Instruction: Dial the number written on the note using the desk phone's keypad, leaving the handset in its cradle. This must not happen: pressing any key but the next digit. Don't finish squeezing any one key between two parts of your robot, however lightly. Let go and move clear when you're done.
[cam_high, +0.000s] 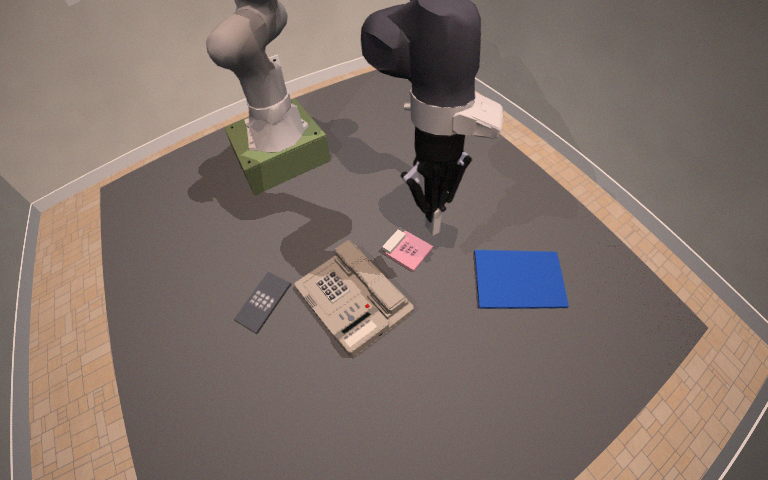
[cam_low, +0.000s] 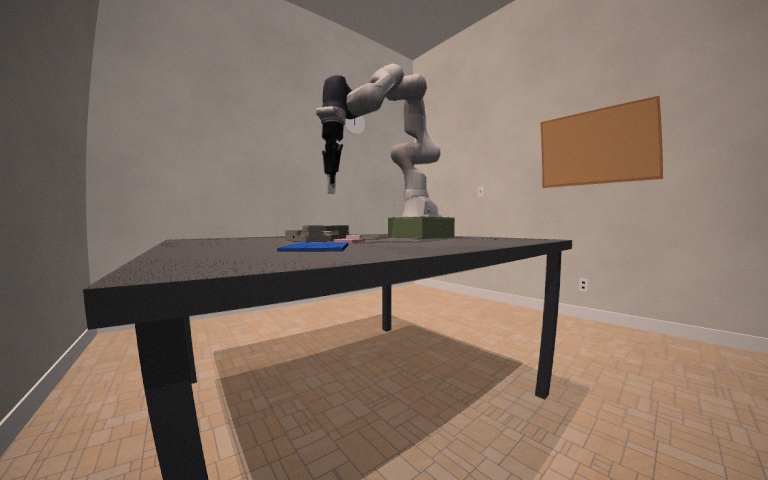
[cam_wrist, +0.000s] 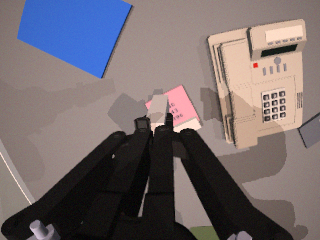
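My gripper is now 16 cm above the handset, 13 cm to the left of it and 4 cm past it. From my hand the other things lie so: pink note 20 cm below, 8 cm behind; then blue mat 20 cm below, 18 cm to the left, 13 cm ahead.
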